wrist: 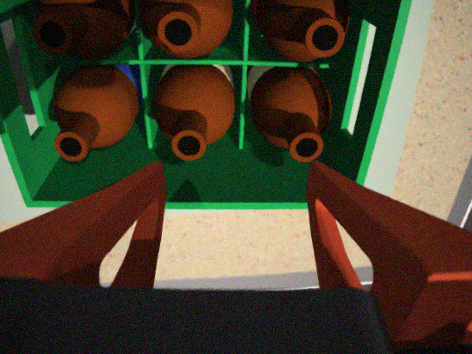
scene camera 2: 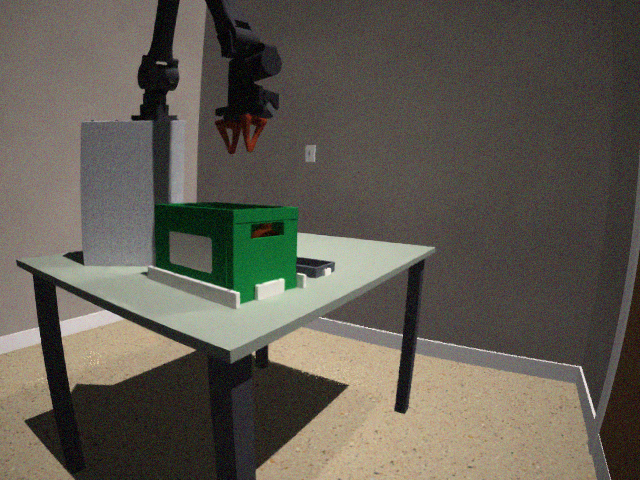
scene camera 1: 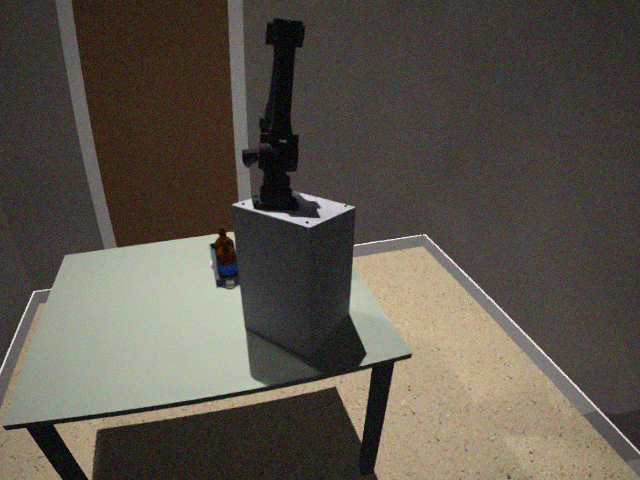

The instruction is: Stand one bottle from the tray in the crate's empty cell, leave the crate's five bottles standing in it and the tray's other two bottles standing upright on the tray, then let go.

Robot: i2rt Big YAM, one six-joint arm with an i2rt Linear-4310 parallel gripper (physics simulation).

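Places are measured from the arm's base along level axes (x back, y right, z up), in metres.
Pixels of known places: gripper, fingertip midpoint: (wrist: pixel 236 175) (scene camera 2: pixel 240 153); arm's base, origin of the base link: (scene camera 2: pixel 154 120) (scene camera 1: pixel 274 205).
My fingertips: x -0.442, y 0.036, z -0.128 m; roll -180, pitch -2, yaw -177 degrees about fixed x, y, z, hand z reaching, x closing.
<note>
For each thing: its top centre in the pictures, then the offset to it from my fingertips. "spot": a spot on its surface instead. Level surfaces: height alone.
- green crate, middle of its top: (wrist: pixel 185 101) (scene camera 2: pixel 223 205) dz -0.115, dx +0.028, dy +0.022 m
- far row, surface spot: (wrist: pixel 97 35) spot: dz -0.165, dx +0.096, dy -0.008 m
- amber bottle with a blue label, middle of its top: (scene camera 1: pixel 224 239) dz -0.130, dx +0.137, dy -0.193 m
- pale green table, its level: dz -0.290 m
The green crate (scene camera 2: pixel 265 263) (wrist: pixel 225 205) stands on the table. In the wrist view amber bottles fill its two rows of three cells: a far row (wrist: pixel 97 35) (wrist: pixel 215 37) (wrist: pixel 290 42) and a near row (wrist: pixel 102 110) (wrist: pixel 195 105) (wrist: pixel 285 110). All look upright. My gripper (scene camera 2: pixel 240 151) (wrist: pixel 236 175) is open and empty, well above the crate, its fingers apart from the bottles. The dark tray (scene camera 1: pixel 214 268) (scene camera 2: pixel 331 267) is beside the crate. An amber bottle with a blue label (scene camera 1: pixel 225 255) stands upright on it, overlapping another bottle behind; the pedestal hides part of the tray.
White low rails (scene camera 2: pixel 193 286) (scene camera 2: pixel 269 288) stand around the crate's foot. The tall grey pedestal (scene camera 1: pixel 294 279) (scene camera 2: pixel 116 196) carries the arm and stands close to the crate. The pale green table (scene camera 1: pixel 139 320) (scene camera 2: pixel 361 248) ends a little beyond the crate and tray.
</note>
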